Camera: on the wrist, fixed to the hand. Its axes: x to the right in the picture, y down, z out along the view.
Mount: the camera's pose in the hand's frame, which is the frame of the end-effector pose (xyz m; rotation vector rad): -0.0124 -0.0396 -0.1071 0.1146 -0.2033 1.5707
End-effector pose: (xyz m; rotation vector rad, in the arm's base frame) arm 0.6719 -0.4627 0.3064 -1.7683 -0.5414 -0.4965
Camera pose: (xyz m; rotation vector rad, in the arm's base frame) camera 0.6327 -0.5585 0.3562 -1.6007 0.7206 0.7937
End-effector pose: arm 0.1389 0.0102 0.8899 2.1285 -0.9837 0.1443
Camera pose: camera 0.1794 0.1074 0.9357 0.9713 -2.5616 0.7331
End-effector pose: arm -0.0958 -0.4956 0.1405 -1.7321 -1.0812 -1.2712
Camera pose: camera -0.1728 -0.5789 0.1586 -1.8418 0.2825 -0.0206
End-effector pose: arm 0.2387 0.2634 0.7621 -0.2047 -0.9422 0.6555
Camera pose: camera 0.3366 0.2369 0.7082 -0.8112 -0.7946 2.1893
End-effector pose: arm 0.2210 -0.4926 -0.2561 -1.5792 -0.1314 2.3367
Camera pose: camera 0.3317 -0.4697 -0.2765 0.8361 -0.9556 -1.8306
